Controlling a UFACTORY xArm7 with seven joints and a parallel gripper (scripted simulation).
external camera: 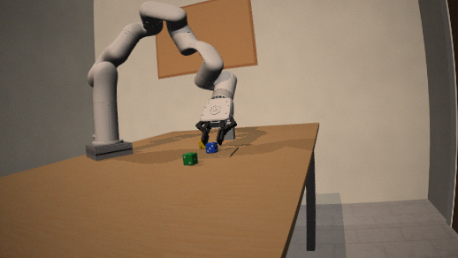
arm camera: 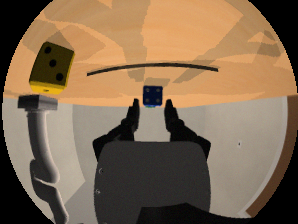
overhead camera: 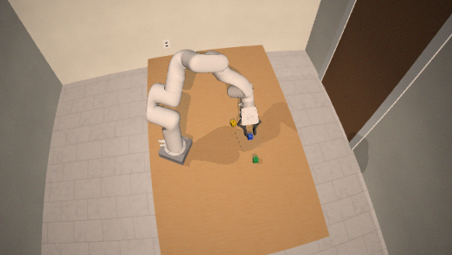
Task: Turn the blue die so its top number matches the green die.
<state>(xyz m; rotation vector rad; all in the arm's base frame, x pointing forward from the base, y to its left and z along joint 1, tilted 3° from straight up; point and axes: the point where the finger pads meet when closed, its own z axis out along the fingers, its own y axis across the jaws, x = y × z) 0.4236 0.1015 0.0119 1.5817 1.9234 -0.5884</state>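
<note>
My hand is 3 cm above the blue die and 1 cm to the left of it. Also, from my hand: green die (16 cm to the right, 3 cm below, 3 cm ahead); yellow die (10 cm behind, 8 cm to the left, 3 cm below).
</note>
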